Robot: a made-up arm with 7 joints. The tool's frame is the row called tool.
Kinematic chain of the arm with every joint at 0, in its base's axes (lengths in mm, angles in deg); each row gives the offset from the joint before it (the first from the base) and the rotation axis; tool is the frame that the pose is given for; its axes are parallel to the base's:
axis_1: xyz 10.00 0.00 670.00 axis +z
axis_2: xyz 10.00 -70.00 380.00 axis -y
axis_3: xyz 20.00 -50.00 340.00 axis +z
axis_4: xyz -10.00 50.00 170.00 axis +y
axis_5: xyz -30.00 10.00 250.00 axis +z
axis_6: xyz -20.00 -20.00 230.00 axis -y
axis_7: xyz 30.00 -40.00 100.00 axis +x
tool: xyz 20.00 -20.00 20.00
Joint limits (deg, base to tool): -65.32..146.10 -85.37..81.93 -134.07..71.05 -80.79..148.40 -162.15..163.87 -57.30..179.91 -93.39..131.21
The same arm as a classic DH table. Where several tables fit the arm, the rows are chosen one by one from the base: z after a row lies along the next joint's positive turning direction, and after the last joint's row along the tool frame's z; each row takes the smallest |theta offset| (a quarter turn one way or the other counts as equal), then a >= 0, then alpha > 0; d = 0 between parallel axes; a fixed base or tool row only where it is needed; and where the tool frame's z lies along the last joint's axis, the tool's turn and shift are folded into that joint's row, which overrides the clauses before.
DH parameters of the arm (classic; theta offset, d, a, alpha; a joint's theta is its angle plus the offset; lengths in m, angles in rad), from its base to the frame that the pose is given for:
base (fixed): 0.0000 0.0000 0.0100 0.0000
axis_1: 0.0000 1.0500 0.0100 1.5708
axis_2: 0.0000 0.1200 0.0200 -1.5708
axis_3: 0.0000 0.5100 -0.0100 -1.5708
axis_4: 0.0000 0.0600 -0.0300 1.5708
axis_5: 0.0000 0.4800 -0.0200 1.5708
axis_6: 1.5708 0.0600 0.1000 1.5708
axis_7: 1.5708 0.0500 0.0200 1.5708
tool (fixed): 1.5708 0.0200 0.0000 0.0000
Joint limits (rad, base to tool): -1.1400..2.5499 -1.4900..1.4299 -2.3400..1.2401 -1.4101..2.5901 -2.8301..2.8601 -1.0001..3.1400 -1.6300..2.2900

